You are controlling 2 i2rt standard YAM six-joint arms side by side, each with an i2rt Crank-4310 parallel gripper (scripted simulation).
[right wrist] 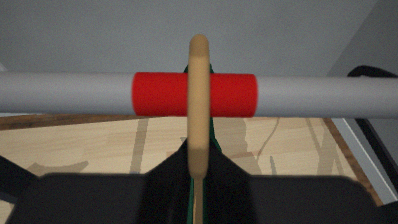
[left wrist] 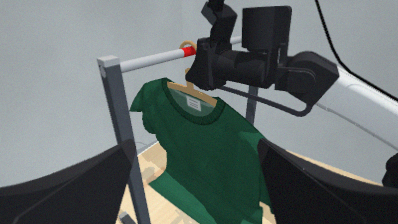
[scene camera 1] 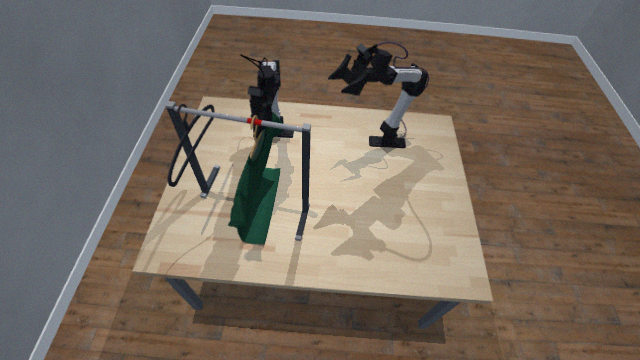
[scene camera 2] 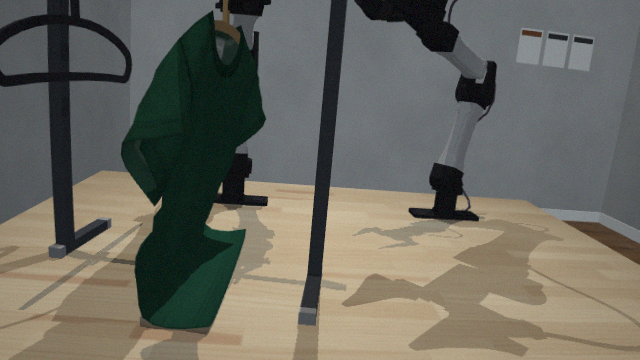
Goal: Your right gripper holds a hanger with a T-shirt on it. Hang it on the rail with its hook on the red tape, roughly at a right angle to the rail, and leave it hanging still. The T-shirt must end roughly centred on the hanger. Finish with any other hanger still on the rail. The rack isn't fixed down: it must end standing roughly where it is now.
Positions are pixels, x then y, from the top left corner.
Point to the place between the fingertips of my right gripper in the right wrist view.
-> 198, 137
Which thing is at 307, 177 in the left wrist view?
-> My left gripper.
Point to a green t-shirt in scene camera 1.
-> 251, 213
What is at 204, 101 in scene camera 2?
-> A green t-shirt.
